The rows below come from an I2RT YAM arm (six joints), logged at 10 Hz.
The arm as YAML. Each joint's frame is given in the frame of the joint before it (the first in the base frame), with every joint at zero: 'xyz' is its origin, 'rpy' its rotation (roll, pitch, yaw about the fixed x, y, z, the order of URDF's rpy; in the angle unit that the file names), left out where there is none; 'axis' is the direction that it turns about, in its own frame. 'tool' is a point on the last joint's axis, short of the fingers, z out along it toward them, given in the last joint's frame.
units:
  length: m
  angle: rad
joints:
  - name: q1
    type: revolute
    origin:
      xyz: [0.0, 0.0, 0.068]
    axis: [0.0, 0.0, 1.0]
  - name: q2
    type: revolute
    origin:
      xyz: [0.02, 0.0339, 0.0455]
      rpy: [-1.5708, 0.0, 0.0]
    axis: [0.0, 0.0, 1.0]
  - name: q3
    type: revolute
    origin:
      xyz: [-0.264, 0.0, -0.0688]
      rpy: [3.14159, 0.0, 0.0]
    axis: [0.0, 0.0, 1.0]
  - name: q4
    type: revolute
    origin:
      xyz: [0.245, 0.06, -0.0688]
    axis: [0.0, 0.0, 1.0]
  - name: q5
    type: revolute
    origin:
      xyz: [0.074, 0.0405, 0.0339]
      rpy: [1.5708, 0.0, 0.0]
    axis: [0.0, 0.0, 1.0]
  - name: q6
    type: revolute
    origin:
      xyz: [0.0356, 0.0, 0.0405]
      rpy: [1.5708, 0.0, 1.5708]
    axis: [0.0, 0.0, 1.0]
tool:
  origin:
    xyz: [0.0, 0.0, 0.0]
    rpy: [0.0, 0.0, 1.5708]
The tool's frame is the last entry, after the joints.
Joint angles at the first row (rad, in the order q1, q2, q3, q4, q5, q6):
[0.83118, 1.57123, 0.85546, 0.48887, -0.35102, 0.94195]
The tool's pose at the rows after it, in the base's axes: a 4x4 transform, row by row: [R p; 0 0 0 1], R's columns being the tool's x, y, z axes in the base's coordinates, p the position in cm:
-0.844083 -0.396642 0.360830 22.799; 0.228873 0.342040 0.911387 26.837; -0.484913 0.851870 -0.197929 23.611; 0 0 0 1
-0.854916 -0.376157 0.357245 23.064; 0.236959 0.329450 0.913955 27.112; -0.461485 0.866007 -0.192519 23.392; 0 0 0 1
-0.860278 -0.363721 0.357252 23.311; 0.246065 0.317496 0.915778 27.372; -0.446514 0.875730 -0.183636 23.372; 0 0 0 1
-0.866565 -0.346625 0.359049 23.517; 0.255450 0.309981 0.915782 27.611; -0.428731 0.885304 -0.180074 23.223; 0 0 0 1
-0.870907 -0.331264 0.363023 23.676; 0.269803 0.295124 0.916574 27.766; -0.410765 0.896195 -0.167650 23.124; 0 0 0 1
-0.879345 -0.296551 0.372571 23.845; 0.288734 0.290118 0.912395 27.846; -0.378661 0.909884 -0.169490 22.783; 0 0 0 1
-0.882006 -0.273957 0.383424 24.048; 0.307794 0.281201 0.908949 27.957; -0.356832 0.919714 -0.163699 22.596; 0 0 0 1
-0.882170 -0.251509 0.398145 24.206; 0.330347 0.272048 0.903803 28.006; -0.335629 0.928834 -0.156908 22.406; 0 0 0 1
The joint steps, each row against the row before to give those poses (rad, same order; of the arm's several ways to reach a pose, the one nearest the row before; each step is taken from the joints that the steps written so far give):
[0.00025, 0.01619, 0.00189, 0.02851, -0.00388, 0.03645]
[-0.00081, 0.01963, 0.00773, 0.01737, -0.00547, 0.02879]
[-0.00035, 0.01504, 0.01035, 0.01426, -0.00164, 0.02128]
[0.00043, 0.01514, 0.00753, 0.01162, 0.00182, 0.02233]
[-0.00014, 0.01203, 0.00200, 0.02371, 0.00244, 0.02660]
[-0.00107, 0.01280, -0.00080, 0.01225, 0.00946, 0.03654]
[-0.00113, 0.01252, 0.00208, 0.01732, 0.00986, 0.02831]
[-0.00096, 0.00999, -0.00143, 0.01954, 0.01420, 0.02837]

